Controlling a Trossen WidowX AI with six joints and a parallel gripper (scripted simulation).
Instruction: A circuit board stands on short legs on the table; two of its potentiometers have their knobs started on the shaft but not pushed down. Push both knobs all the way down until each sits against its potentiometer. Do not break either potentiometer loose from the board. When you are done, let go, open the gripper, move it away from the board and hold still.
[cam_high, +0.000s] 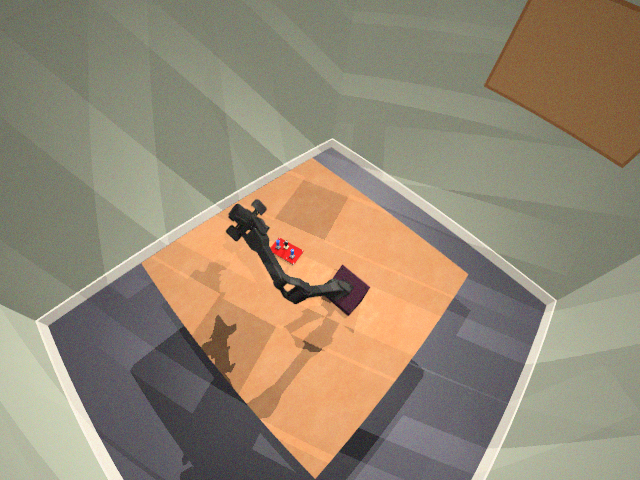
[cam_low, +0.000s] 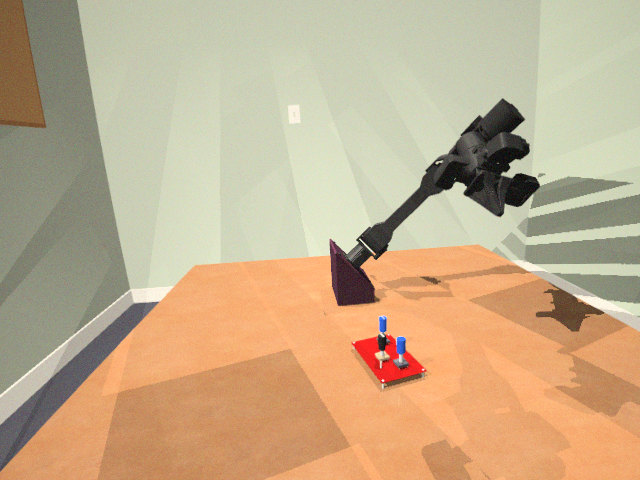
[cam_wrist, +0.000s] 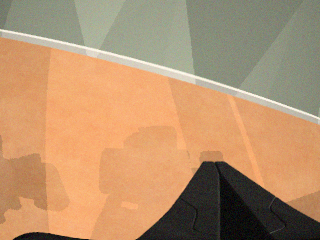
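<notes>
Now: gripper tip 270 mm above the blue knob, 170 mm past it and 160 mm to the left of it. From my gripper tip the other things lie so: black slotted knob: 270 mm below, 180 mm to the right, 110 mm behind.
</notes>
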